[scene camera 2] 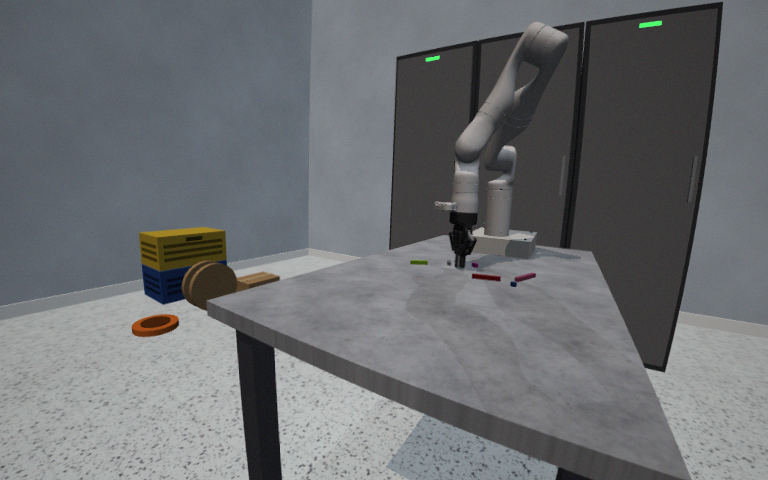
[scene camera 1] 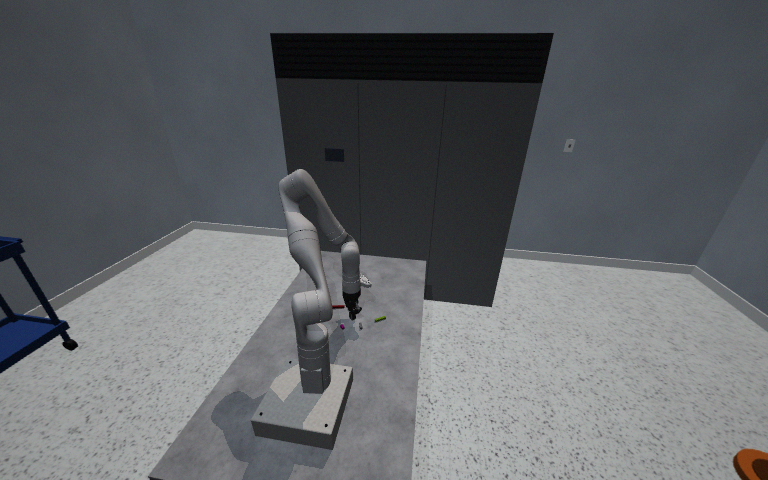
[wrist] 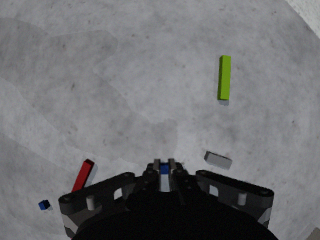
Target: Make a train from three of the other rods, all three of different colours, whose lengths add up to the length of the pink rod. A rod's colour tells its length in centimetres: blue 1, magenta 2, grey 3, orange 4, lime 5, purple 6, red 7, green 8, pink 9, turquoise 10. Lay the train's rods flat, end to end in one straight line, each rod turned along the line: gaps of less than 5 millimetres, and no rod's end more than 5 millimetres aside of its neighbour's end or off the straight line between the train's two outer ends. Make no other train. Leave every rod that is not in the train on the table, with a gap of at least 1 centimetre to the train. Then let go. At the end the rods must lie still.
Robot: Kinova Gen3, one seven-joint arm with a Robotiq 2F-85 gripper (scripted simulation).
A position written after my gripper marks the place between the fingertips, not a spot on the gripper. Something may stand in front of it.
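I can see my gripper point(scene camera 2: 459, 268) here, and the wrist view gives me a sight of the gripper too point(wrist: 164, 166).
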